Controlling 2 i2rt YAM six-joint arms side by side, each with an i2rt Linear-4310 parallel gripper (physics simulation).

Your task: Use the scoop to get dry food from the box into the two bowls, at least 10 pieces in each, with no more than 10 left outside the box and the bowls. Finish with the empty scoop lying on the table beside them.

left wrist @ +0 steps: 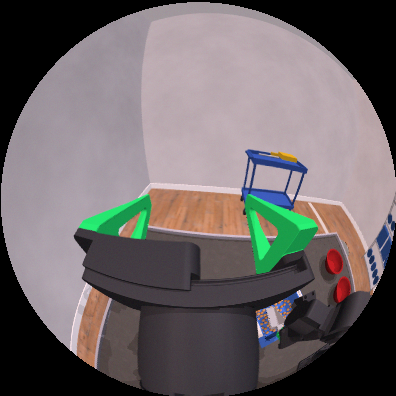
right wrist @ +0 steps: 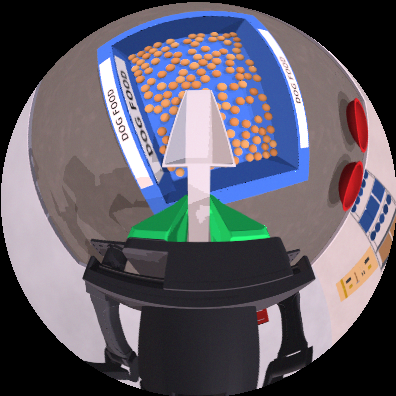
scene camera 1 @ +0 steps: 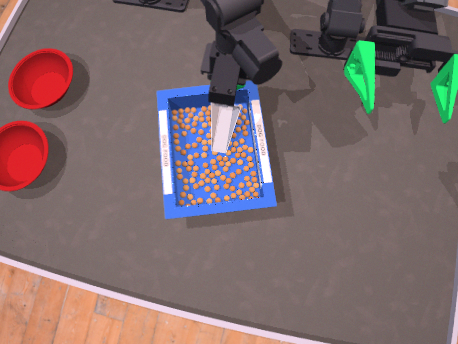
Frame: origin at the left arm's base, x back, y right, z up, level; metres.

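Seen in the pictures: left gripper, between the fingertips: (left wrist: 197, 199) (scene camera 1: 409, 116); right gripper, between the fingertips: (left wrist: 279, 332) (right wrist: 198, 199); left arm's base, origin of its link: (right wrist: 118, 248) (scene camera 1: 330, 46).
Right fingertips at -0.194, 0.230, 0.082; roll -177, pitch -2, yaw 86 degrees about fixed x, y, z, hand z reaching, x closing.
Observation:
Pixels of each thing's top centre, then the offset from my right fingertips to it, as dx, dy, dz. Level surfaces: height alone.
- upper red bowl, centre of its top: (scene camera 1: 39, 77) (right wrist: 354, 187) (left wrist: 343, 289) +0.017, +0.438, -0.029
- lower red bowl, centre of its top: (scene camera 1: 14, 154) (left wrist: 335, 260) -0.174, +0.447, -0.029
- dark grey table, height of its surface: dz -0.082
My right gripper (right wrist: 198, 199) is shut on the handle of the white scoop (scene camera 1: 223, 132) (left wrist: 273, 318) (right wrist: 199, 125). The scoop's blade hangs over the inside of the blue box (scene camera 1: 220, 210) (right wrist: 303, 167), pointing away from the gripper, and looks empty. Many orange food pieces (scene camera 1: 213, 175) (right wrist: 200, 64) lie spread on the box floor. The upper red bowl (scene camera 1: 41, 78) (left wrist: 342, 289) (right wrist: 351, 185) and the lower red bowl (scene camera 1: 20, 156) (left wrist: 334, 261) (right wrist: 357, 125) stand at the picture's left and look empty. My left gripper (scene camera 1: 408, 116) (left wrist: 197, 199) is open and empty, right of the box.
The dark grey table (scene camera 1: 320, 250) has a pale raised edge (scene camera 1: 135, 303). The right arm (scene camera 1: 240, 40) reaches over the box's upper rim and hides part of it. A blue cart (left wrist: 277, 162) stands on the wooden floor beyond the table, with a yellow thing (left wrist: 287, 157) on top.

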